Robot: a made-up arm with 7 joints.
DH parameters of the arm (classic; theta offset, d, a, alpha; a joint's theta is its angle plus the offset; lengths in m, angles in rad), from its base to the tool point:
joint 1: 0 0.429 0 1.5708
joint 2: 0 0.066 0 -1.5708
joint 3: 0 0.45 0.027 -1.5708
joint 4: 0 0.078 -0.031 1.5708
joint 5: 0 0.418 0 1.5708
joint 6: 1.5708 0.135 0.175 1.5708
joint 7: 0 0.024 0 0
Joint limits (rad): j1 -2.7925..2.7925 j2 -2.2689..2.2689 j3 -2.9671..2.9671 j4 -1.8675..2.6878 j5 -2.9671..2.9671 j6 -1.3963..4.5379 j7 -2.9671..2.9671
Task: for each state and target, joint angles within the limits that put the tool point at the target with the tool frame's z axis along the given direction. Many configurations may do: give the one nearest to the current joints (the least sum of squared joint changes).
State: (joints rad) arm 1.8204 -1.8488 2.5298 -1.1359 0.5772 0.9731 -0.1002
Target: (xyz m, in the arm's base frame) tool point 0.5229 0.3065 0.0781 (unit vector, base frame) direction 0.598 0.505 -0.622
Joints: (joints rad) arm 1.5983 -1.8695 2.0407 -1.3114 -0.2792 1.1001 -0.1002
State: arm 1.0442 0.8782 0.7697 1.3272 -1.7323 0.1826 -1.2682
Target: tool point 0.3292 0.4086 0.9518 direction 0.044 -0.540 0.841
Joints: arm 0.3735 0.1873 0.3257 1.9313 -2.5561 -0.4713 -1.2682
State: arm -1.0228 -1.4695 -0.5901 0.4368 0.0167 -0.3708 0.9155
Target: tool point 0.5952 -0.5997 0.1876 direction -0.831 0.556 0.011
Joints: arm -0.5004 -1.4409 -0.3665 0.5111 0.0969 -1.2215 0.9155
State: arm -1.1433 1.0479 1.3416 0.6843 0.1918 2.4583 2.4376
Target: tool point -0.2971 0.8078 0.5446 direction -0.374 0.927 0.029
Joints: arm -1.4229 1.4669 1.5422 0.2138 -0.1487 2.0270 2.4376
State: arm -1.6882 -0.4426 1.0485 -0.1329 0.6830 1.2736 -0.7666
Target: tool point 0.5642 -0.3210 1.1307 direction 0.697 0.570 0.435
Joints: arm -0.8335 -0.5073 1.2492 0.5951 0.7969 0.8973 -0.7666
